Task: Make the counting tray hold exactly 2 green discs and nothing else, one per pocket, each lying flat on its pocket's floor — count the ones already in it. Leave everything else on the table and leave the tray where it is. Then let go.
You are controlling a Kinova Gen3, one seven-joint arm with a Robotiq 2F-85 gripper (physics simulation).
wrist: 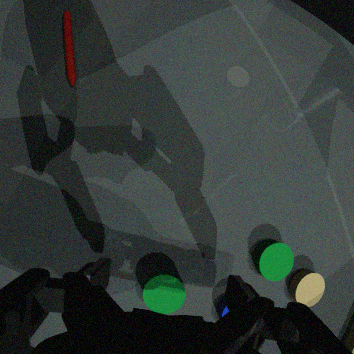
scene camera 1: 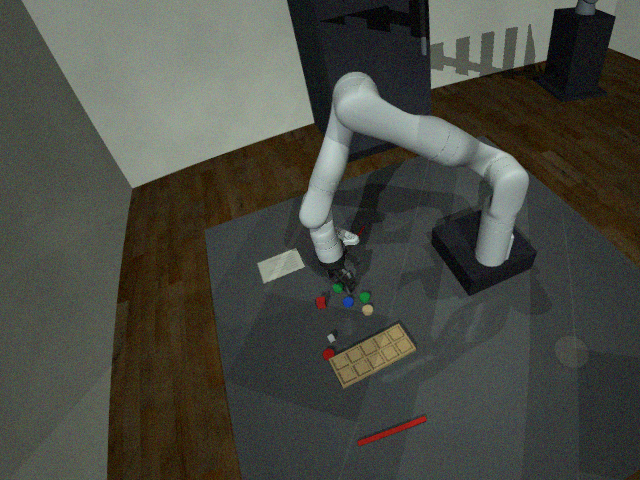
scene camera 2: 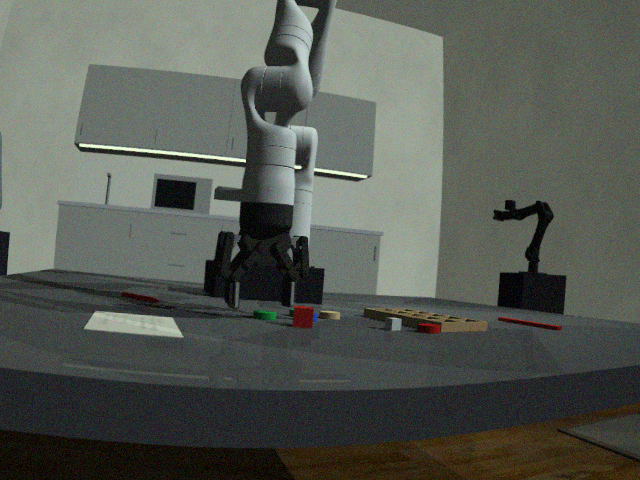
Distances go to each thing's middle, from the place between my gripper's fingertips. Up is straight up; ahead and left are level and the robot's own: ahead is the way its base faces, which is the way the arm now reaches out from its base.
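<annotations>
The tan disc (wrist: 307,286) has my gripper 11 cm to the right of it, 6 cm past it and 1 cm above it, and going by their middles, it's the nearest to my gripper of the things named here. Counting from my hand, the card (scene camera 2: 100,321) is 14 cm to the right, 19 cm ahead and 1 cm below, and the counting tray (scene camera 1: 391,345) is 5 cm behind, 26 cm to the left and 1 cm below.
</annotations>
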